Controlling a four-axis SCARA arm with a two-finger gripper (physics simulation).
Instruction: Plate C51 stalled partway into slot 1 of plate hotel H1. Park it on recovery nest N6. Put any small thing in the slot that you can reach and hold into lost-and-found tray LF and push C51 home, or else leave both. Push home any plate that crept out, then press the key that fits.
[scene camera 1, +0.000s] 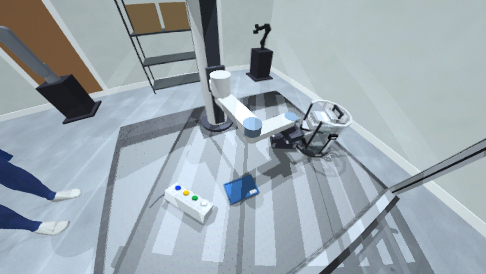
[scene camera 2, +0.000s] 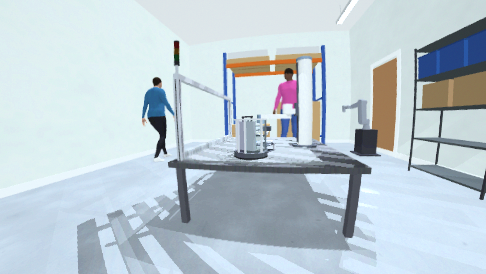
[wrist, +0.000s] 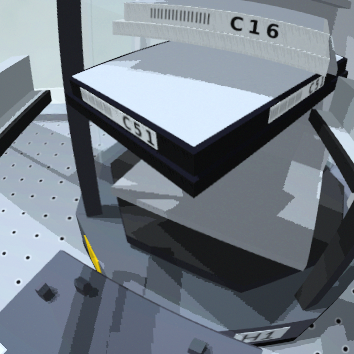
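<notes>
Plate C51, black with a pale top, juts from hotel H1, one corner toward the wrist camera. Plate C16, white, shows above and behind it. My gripper is open and empty, its fingers wide apart on the left and right of C51's outline. Nest N6, a dark grey platform with small pegs, stands in front of the hotel. Blue tray LF lies on the table. The key box has blue, yellow, green and white keys. No small thing shows in the slot; its inside is largely hidden.
The arm's column stands behind the nest. A rail runs along one table edge, with a signal light at its end. Below C51 is a grey block with dark sides on the hotel base.
</notes>
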